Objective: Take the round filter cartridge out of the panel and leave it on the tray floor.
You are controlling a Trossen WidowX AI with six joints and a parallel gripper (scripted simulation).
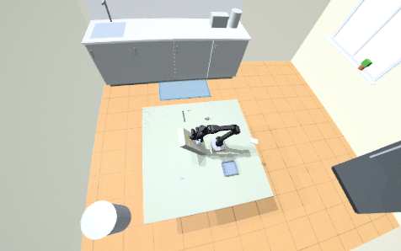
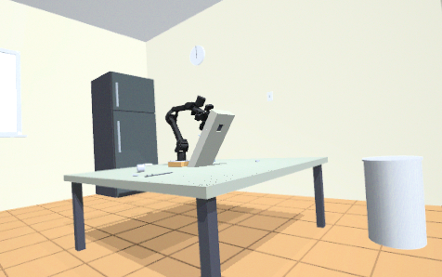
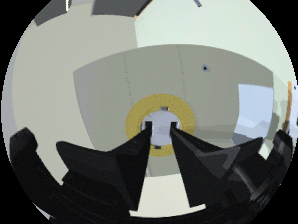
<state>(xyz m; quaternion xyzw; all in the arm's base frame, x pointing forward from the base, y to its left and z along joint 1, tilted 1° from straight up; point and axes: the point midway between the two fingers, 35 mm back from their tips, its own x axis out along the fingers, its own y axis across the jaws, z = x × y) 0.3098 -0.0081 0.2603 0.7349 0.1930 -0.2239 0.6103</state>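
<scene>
The round filter cartridge is 1 cm below my gripper tip and 1 cm ahead of it. Also, from my gripper tip: grey-blue tray: 40 cm behind, 29 cm to the left, 27 cm below; then white block: 80 cm behind, 27 cm below, 2 cm to the left.
</scene>
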